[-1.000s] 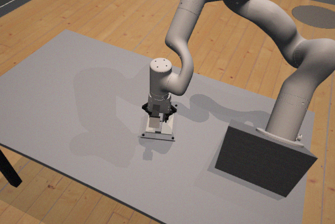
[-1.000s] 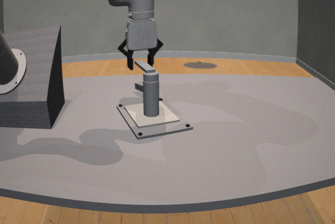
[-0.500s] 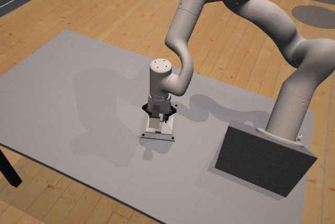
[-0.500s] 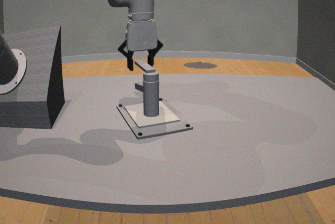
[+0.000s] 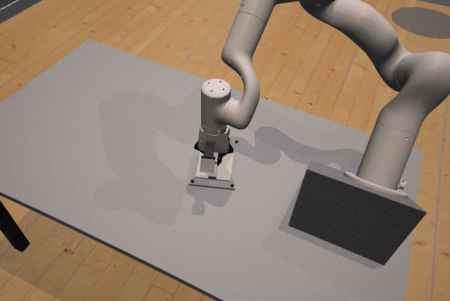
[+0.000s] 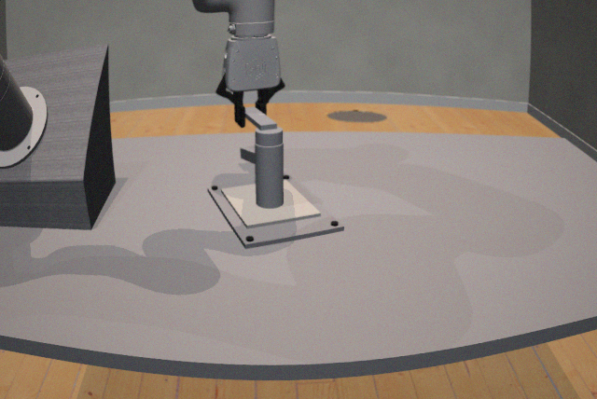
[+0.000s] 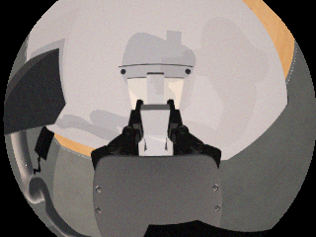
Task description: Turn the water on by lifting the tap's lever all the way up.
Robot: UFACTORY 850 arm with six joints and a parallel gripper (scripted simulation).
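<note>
The tap lever lies 2 cm ahead of my hand and 7 cm to the right of it.
</note>
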